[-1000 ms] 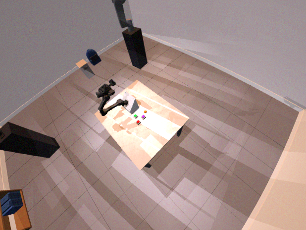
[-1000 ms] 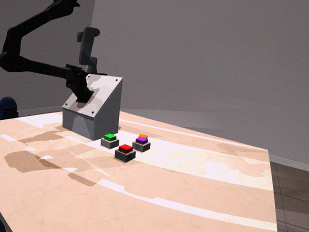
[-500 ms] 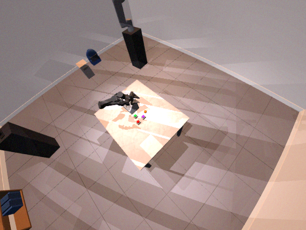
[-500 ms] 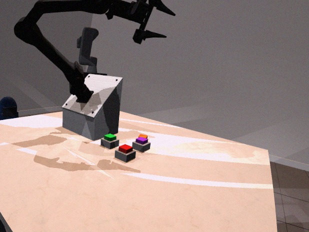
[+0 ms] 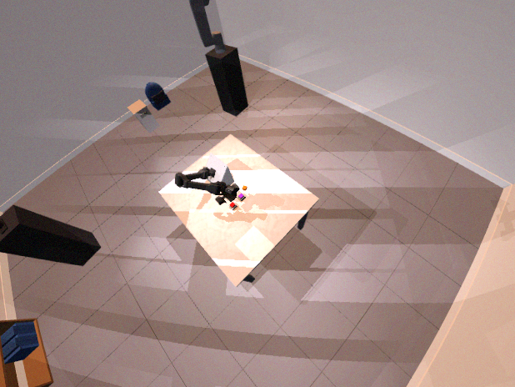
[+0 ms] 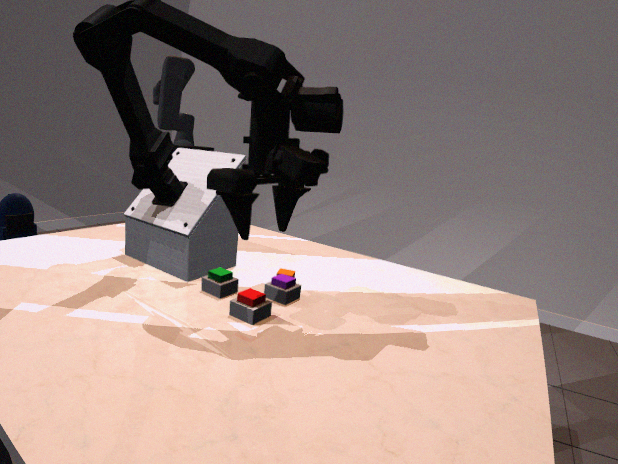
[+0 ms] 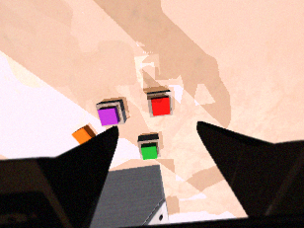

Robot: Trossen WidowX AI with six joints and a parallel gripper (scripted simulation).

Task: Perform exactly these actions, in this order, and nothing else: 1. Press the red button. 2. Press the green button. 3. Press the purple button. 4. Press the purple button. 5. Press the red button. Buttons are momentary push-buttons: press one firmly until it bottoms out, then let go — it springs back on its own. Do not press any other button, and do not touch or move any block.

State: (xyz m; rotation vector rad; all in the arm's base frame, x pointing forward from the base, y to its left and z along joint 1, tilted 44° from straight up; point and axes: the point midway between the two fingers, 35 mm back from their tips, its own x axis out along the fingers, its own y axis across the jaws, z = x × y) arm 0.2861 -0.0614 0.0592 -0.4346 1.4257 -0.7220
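My gripper tip is 1 cm past the red button, 1 cm to the left of it and 10 cm above it. Round my gripper tip: small orange block: 4 cm behind, 17 cm to the left, 12 cm below; then purple button: 9 cm to the left, 10 cm below; then green button: 10 cm behind, 4 cm to the left, 10 cm below.
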